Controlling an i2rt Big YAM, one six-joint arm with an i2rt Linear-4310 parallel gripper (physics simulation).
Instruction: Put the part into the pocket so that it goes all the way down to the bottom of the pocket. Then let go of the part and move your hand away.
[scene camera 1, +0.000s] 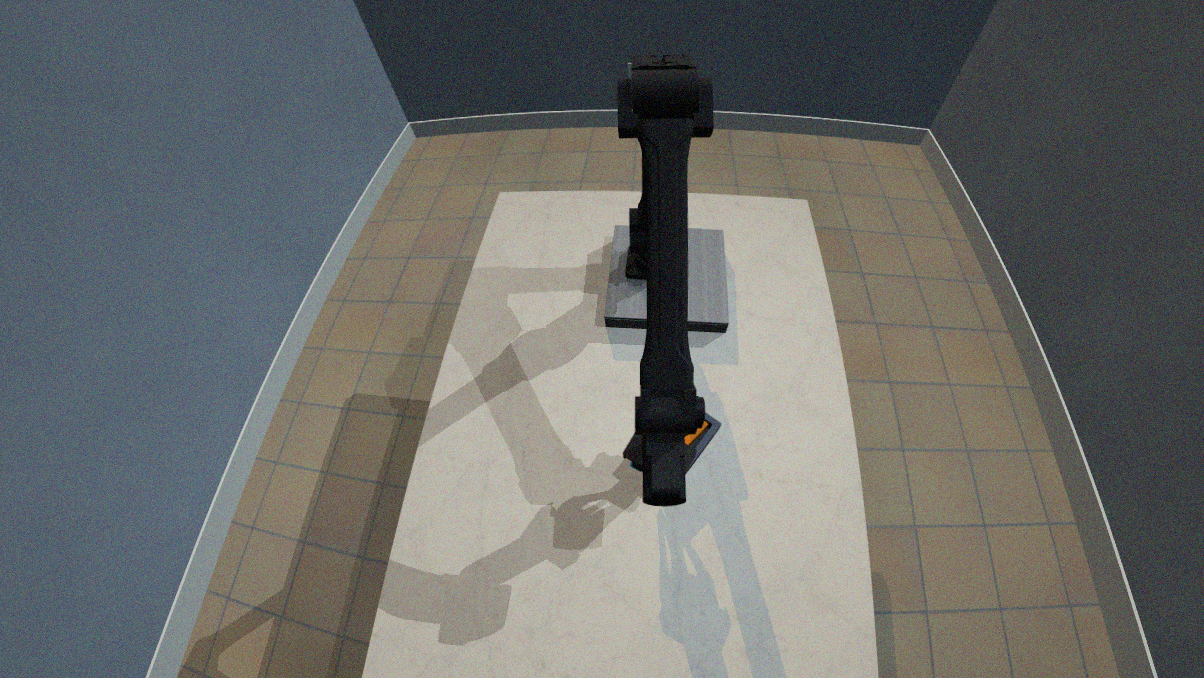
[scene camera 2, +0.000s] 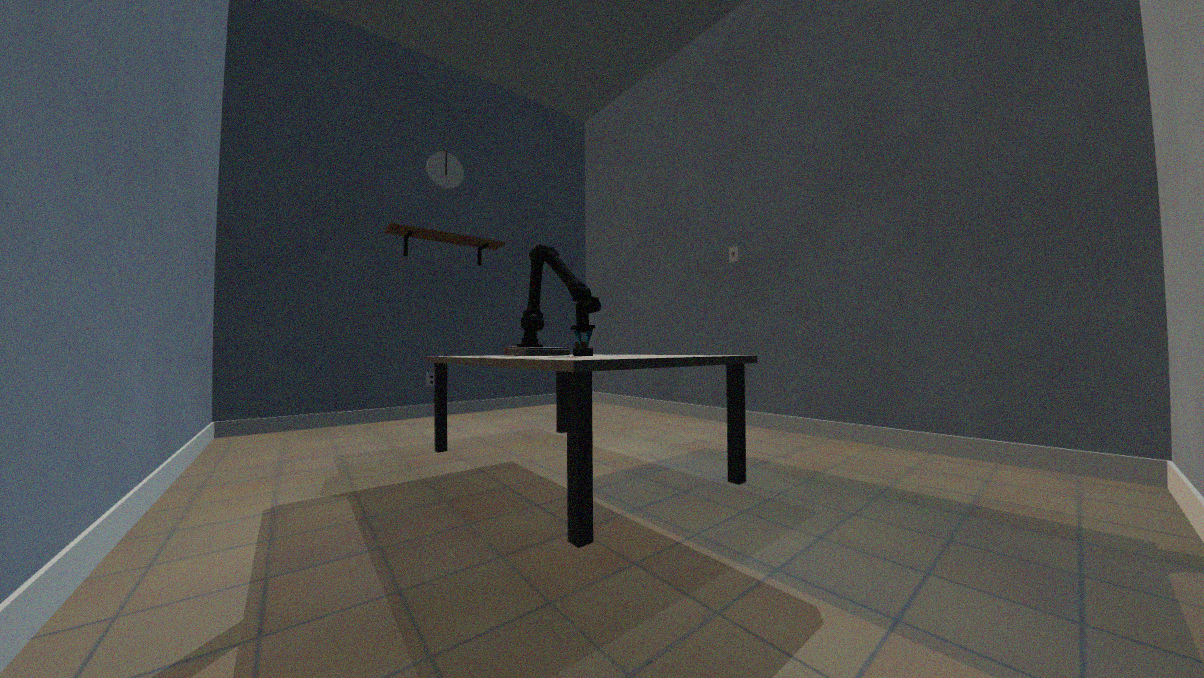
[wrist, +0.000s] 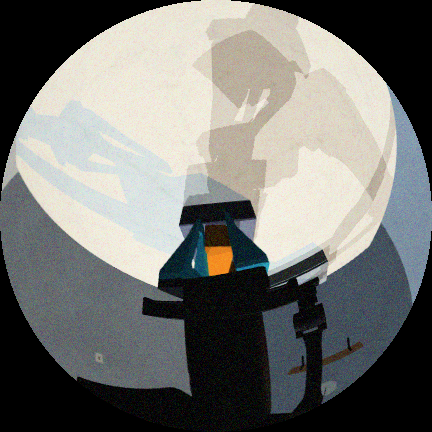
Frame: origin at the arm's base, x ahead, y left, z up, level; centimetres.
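Seen in the pictures: gripper, fingertip midpoint: (scene camera 2: 584, 347) (wrist: 213, 218); arm's base, origin of the base link: (scene camera 2: 529, 347) (wrist: 303, 285).
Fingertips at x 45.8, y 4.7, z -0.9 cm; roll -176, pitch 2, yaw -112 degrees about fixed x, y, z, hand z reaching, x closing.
Note:
Offsets run from my fingertips to a thing's top centre.
The orange part @[dx -6.4, dy +2.5, dz +3.0 cm] (scene camera 1: 695, 434) (wrist: 219, 260) is between the teal fingers of my gripper (wrist: 213, 218), which is shut on it. The pocket block @[dx -6.7, dy +3.7, dz -0.1 cm] (scene camera 1: 702, 454) (scene camera 2: 582, 352) (wrist: 217, 212) is a dark, low block on the table, turned at an angle in scene camera 1. My gripper points down at the block, with the fingertips at its opening in the wrist view. In scene camera 1 a little orange shows inside the block's rim, beside the wrist that covers the rest. The part's lower end and the pocket's bottom are hidden, so its depth cannot be told.
The arm's grey base plate (scene camera 1: 709, 282) lies behind the block on the pale table (scene camera 1: 783, 522) (scene camera 2: 665, 363). The arm reaches over from it and hides much of the block from above. A wall shelf (scene camera 2: 446, 237) is far behind.

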